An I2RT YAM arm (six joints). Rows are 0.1 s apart.
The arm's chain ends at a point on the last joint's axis. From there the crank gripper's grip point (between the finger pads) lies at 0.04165 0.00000 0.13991 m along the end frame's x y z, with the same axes.
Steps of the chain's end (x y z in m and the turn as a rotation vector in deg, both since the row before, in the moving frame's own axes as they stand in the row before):
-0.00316 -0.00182 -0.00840 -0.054 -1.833 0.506
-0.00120 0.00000 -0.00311 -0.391 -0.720 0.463
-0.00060 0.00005 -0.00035 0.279 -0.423 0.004
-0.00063 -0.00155 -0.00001 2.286 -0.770 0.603
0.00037 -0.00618 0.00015 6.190 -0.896 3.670
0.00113 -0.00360 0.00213 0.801 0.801 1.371
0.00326 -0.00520 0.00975 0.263 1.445 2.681
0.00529 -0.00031 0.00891 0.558 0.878 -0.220
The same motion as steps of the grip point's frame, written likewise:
-0.00766 -0.00134 -0.00714 -0.054 -1.833 0.506
-0.00297 0.00129 -0.00260 -0.391 -0.720 0.463
-0.00163 -0.00063 -0.00005 0.279 -0.423 0.004
-0.00249 -0.00671 0.00043 2.286 -0.770 0.603
-0.00142 -0.01870 0.00011 6.190 -0.896 3.670
0.00309 -0.00453 0.00153 0.801 0.801 1.371
0.00674 -0.00381 0.00866 0.263 1.445 2.681
0.00743 -0.00183 0.00825 0.558 0.878 -0.220

